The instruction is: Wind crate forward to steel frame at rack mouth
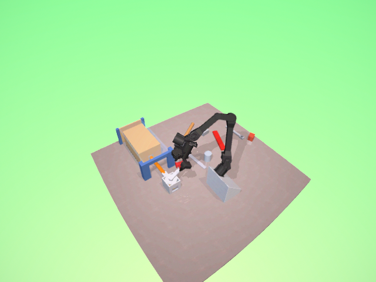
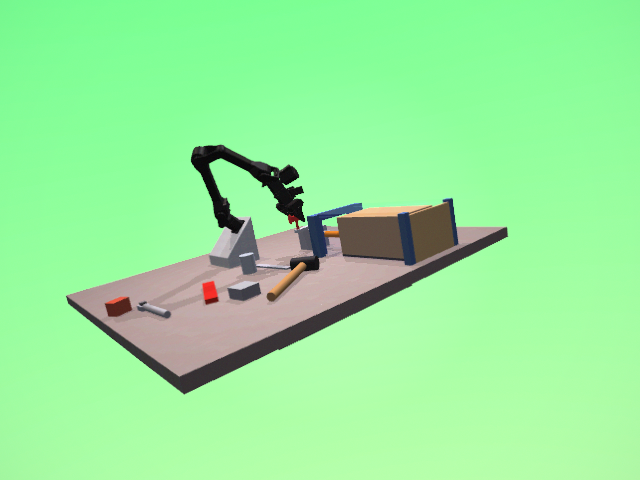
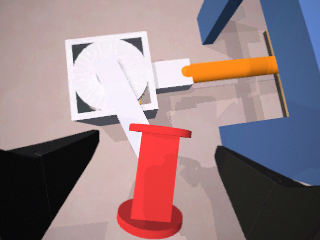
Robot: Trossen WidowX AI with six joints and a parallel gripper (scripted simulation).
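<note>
Right now the red grip is 2 cm to the right of my gripper tip. Also, from my gripper tip: flat steel bar: 20 cm to the right, 13 cm below, 7 cm ahead; then white winch: 10 cm below, 7 cm to the left, 6 cm behind; then winch handle: 3 cm below, 2 cm to the left, 2 cm behind.
</note>
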